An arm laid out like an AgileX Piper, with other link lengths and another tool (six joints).
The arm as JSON. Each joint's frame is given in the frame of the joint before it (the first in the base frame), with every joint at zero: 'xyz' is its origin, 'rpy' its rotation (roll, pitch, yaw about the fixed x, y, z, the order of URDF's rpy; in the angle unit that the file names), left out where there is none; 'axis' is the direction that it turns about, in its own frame. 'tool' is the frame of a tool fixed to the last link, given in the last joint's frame.
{
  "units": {
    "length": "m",
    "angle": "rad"
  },
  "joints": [
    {
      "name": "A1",
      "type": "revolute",
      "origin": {
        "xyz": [
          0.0,
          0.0,
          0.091
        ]
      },
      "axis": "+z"
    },
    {
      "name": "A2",
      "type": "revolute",
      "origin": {
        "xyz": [
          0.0,
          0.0,
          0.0
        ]
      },
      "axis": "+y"
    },
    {
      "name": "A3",
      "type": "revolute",
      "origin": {
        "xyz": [
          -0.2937,
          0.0,
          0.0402
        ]
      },
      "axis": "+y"
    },
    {
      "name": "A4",
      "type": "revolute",
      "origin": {
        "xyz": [
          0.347,
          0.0,
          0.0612
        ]
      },
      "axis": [
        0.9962,
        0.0,
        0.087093
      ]
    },
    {
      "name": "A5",
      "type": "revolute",
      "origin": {
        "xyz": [
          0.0,
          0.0,
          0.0
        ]
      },
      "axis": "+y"
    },
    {
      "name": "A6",
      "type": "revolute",
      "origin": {
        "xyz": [
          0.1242,
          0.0,
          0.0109
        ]
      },
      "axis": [
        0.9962,
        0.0,
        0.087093
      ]
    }
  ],
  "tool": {
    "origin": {
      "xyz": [
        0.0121,
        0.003,
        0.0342
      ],
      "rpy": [
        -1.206,
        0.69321,
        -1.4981
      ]
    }
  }
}
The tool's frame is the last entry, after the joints.
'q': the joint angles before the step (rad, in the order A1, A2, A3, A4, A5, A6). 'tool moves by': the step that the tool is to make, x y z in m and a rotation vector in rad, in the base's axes. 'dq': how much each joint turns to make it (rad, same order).
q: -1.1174 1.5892 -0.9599 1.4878 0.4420 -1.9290
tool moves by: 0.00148 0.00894 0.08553 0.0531 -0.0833 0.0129
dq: 0.0000 -0.1114 -0.1177 -0.3251 0.1121 0.4637
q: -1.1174 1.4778 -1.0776 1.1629 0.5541 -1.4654
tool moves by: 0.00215 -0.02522 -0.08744 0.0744 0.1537 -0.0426
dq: 0.0017 0.1557 0.0200 -0.0765 -0.0916 -0.0038
